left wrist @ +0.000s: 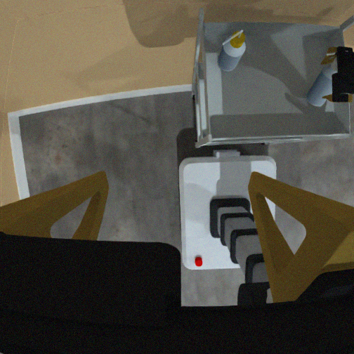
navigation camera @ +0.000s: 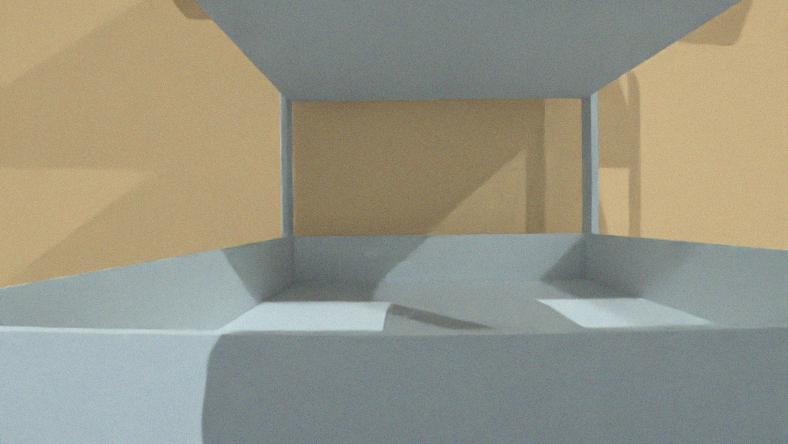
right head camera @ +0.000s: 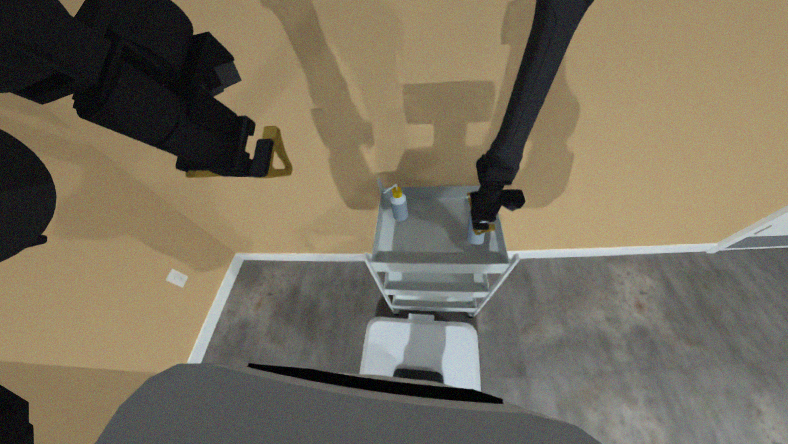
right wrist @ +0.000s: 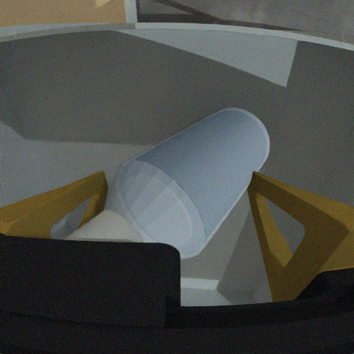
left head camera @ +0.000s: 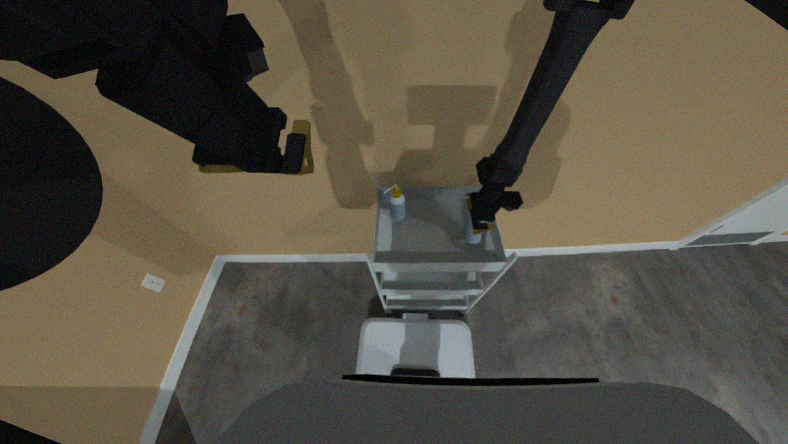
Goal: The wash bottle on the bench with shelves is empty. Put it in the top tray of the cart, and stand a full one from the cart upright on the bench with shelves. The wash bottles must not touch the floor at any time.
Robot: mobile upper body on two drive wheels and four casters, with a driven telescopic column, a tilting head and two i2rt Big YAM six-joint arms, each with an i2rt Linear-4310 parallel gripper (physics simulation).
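Frame: origin at the left arm's base, x ahead, y right, z down, level; metres.
Seen in the pictures: left gripper, fingertip midpoint: (right head camera: 265, 171) (left head camera: 282, 167); right gripper, fingertip midpoint: (right head camera: 475, 221) (left head camera: 472, 221).
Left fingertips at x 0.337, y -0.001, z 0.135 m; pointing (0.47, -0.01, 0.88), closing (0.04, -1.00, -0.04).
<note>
A point is followed by its place in that frame.
The grey cart's top tray (left head camera: 434, 226) {x 0.578, y 0.286, z 0.637 m} holds two pale blue wash bottles. One with a yellow cap (left head camera: 397, 205) {x 0.602, y 0.146, z 0.542 m} stands upright at the tray's back left corner; it also shows in the left wrist view (left wrist: 232, 53). The other bottle (left head camera: 472, 234) {x 0.505, y 0.407, z 0.577 m} is at the tray's right side. My right gripper (left head camera: 482, 220) {x 0.554, y 0.413, z 0.571 m} is down in the tray, open, with this bottle (right wrist: 193, 179) between its spread fingers (right wrist: 175, 173). My left gripper (left head camera: 297, 149) is open and empty, held high and far to the left of the cart. The bench with shelves is not in view.
The cart stands against a tan wall, with white baseboard on both sides. My white base (left head camera: 416, 344) {x 0.205, y 0.230, z 1.040 m} sits right in front of the cart. The navigation view shows a lower cart tray (navigation camera: 412, 298) {x 0.640, y 0.238, z 1.167 m} close ahead. A wall socket (left head camera: 153, 282) {x 0.359, y -1.177, z 0.893 m} is at the left.
</note>
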